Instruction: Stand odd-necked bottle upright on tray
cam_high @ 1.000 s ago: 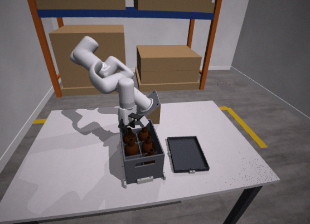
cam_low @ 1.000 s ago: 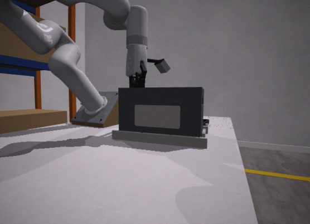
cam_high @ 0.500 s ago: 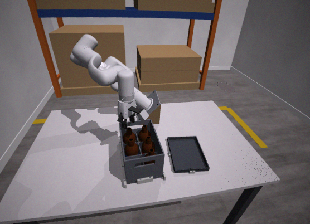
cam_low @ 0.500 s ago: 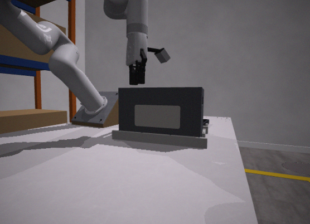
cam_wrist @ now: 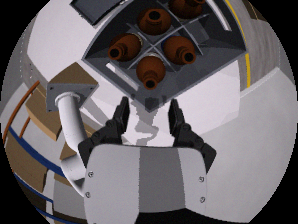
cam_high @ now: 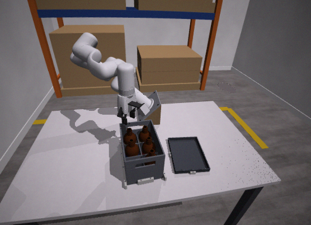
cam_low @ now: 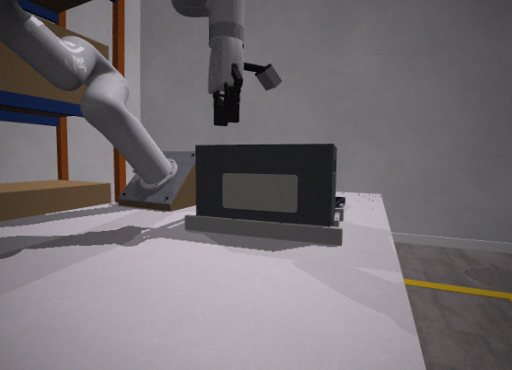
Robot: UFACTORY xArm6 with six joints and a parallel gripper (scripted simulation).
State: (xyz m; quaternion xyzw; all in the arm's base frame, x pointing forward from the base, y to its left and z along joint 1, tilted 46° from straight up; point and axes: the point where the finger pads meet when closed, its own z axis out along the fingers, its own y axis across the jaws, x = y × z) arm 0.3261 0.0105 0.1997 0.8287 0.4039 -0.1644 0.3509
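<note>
My hand is 1 cm past the glass bottle, 9 cm to the right of it and 15 cm above it. From my hand the other things lie so: dark grey crate (8 cm ahead, 5 cm to the left, 16 cm below); then dark tray (7 cm ahead, 33 cm to the left, 23 cm below).
</note>
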